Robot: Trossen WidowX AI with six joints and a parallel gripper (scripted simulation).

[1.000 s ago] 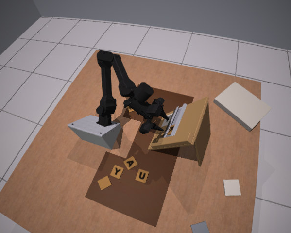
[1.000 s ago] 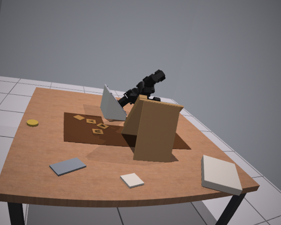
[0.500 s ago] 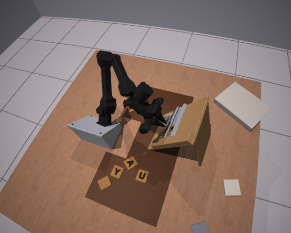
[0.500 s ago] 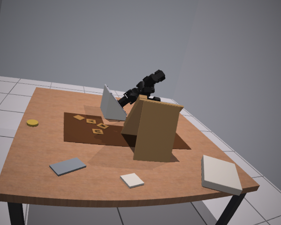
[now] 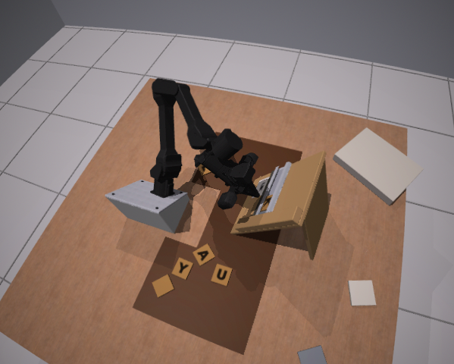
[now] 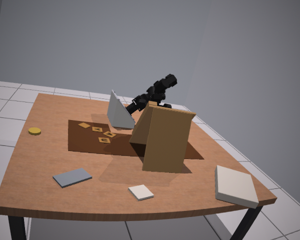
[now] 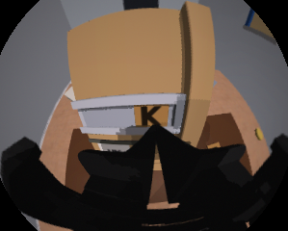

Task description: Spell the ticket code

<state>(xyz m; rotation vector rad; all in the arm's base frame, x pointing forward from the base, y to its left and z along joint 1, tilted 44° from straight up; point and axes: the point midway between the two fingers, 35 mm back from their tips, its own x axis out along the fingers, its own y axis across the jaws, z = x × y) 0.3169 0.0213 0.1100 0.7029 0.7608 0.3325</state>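
The white ticket lies 11 cm below my gripper tip, 9 cm to the left of it and 3 cm behind it. Also, from my gripper tip: dark brown mat 18 cm below, 13 cm behind, 7 cm to the right; then small white pad 40 cm ahead, 17 cm below, 9 cm to the right; then blank tile 36 cm to the right, 18 cm behind, 17 cm below.
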